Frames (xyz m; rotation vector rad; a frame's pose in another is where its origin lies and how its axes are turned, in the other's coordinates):
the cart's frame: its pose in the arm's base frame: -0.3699 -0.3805 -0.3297 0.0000 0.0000 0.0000
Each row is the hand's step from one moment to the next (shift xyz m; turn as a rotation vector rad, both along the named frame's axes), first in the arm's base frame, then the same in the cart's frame.
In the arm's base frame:
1: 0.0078 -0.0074 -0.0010 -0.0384 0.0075 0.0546
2: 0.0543 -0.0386 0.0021 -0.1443 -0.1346 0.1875
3: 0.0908 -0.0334 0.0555 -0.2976 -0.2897 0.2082
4: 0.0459 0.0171 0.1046 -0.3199 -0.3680 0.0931
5: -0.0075 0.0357 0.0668 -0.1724 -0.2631 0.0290
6: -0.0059 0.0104 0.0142 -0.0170 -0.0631 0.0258
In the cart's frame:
1: 0.0078 -0.0074 -0.0010 -0.0384 0.0075 0.0546
2: 0.0543 -0.0386 0.0021 -0.1443 -0.1346 0.1875
3: 0.0908 -0.0334 0.0555 -0.2976 -0.2897 0.2082
4: 0.0459 0.0171 0.1046 -0.3199 -0.3680 0.0931
5: -0.0075 0.0357 0.0668 -0.1724 -0.2631 0.0290
6: -0.0059 0.0104 0.0142 -0.0170 -0.0631 0.0258

